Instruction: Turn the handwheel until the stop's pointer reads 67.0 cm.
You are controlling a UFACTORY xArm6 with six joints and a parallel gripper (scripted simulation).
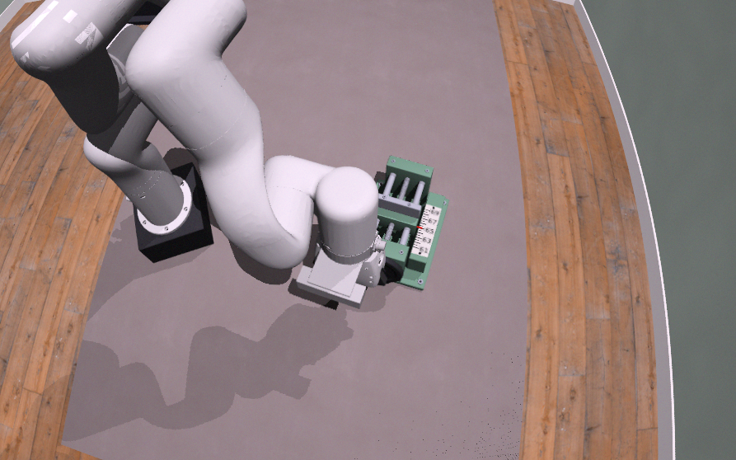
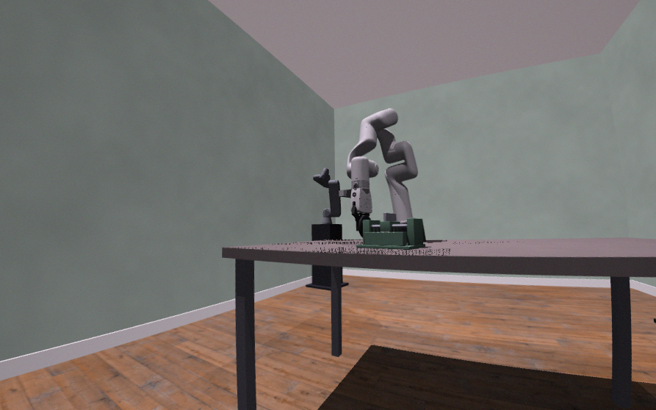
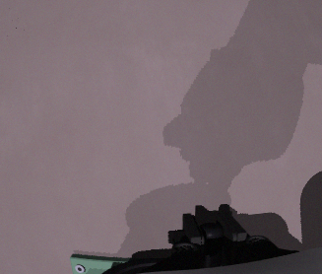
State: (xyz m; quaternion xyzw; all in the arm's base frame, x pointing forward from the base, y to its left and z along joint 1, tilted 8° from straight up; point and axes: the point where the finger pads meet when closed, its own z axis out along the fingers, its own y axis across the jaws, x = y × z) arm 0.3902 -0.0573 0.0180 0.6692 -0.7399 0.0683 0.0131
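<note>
Now: hand 60 mm short of the stop block, 140 mm to the right of it and 10 mm below it. The rest, counted from my hand: black handwheel 10 mm ahead, 20 mm to the left.
</note>
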